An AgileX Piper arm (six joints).
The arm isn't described. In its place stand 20 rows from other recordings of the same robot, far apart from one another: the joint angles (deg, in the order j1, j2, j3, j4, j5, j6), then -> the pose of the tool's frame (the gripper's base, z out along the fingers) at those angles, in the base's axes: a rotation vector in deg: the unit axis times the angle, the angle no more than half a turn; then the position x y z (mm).
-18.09 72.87 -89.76 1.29 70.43 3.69 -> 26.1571 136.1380 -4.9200 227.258 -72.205 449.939
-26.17 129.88 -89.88 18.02 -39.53 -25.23 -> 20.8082 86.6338 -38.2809 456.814 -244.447 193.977
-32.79 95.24 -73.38 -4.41 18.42 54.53 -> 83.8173 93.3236 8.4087 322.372 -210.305 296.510
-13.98 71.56 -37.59 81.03 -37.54 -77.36 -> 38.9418 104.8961 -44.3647 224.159 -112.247 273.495
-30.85 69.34 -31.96 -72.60 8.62 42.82 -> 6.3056 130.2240 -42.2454 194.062 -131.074 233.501
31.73 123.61 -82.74 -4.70 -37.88 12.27 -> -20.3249 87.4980 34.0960 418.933 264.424 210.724
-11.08 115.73 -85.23 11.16 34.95 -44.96 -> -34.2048 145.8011 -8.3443 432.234 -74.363 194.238
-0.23 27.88 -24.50 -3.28 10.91 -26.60 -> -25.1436 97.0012 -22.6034 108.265 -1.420 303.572
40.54 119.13 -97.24 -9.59 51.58 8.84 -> -48.8013 149.1342 1.6757 350.612 284.245 215.354
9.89 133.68 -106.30 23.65 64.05 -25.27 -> -37.4847 166.6228 31.5183 458.825 113.314 140.937
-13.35 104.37 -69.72 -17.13 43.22 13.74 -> 22.9839 160.2450 -19.2039 350.361 -102.009 197.465
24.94 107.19 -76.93 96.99 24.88 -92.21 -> -35.5836 108.7637 43.9278 376.734 217.103 263.220
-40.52 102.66 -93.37 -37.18 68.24 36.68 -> 87.7795 129.0967 -52.3768 255.579 -285.627 323.548
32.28 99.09 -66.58 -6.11 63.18 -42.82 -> 112.2759 -138.9171 8.3437 270.429 160.602 208.832
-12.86 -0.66 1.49 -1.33 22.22 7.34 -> 18.1526 106.5679 -5.0942 50.695 -12.393 170.312
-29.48 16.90 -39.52 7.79 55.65 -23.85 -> 6.4023 118.8987 -23.6500 33.750 -7.382 335.603
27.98 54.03 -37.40 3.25 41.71 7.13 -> -24.0881 142.8740 18.0516 148.308 82.677 272.297
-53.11 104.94 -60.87 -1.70 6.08 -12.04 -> 47.0426 131.1907 -31.8600 229.569 -306.344 180.399
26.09 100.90 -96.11 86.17 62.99 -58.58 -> -53.5569 93.6618 87.5095 308.701 241.235 410.625
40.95 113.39 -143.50 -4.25 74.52 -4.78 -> -49.6450 120.0655 14.0642 314.085 263.944 471.475
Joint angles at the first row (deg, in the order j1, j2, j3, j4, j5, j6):
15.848 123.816 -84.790 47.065 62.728 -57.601
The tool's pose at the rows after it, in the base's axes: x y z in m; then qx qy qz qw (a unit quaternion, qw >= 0):
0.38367 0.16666 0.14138 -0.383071 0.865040 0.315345 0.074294
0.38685 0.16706 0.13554 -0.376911 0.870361 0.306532 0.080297
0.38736 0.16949 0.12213 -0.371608 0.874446 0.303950 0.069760
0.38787 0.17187 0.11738 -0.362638 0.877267 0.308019 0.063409
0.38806 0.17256 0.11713 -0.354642 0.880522 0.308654 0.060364
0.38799 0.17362 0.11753 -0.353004 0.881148 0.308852 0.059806
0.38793 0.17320 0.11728 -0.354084 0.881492 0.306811 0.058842
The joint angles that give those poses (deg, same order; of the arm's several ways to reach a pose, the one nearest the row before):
15.848 123.921 -84.789 44.433 60.692 -56.185
15.958 124.693 -84.923 44.193 58.811 -55.808
16.348 126.491 -84.952 44.060 57.896 -55.423
16.578 127.356 -85.276 44.529 57.896 -54.535
16.661 127.458 -85.406 44.529 57.897 -53.401
16.801 127.457 -85.508 44.529 57.896 -53.015
16.793 127.457 -85.509 44.197 57.896 -52.920

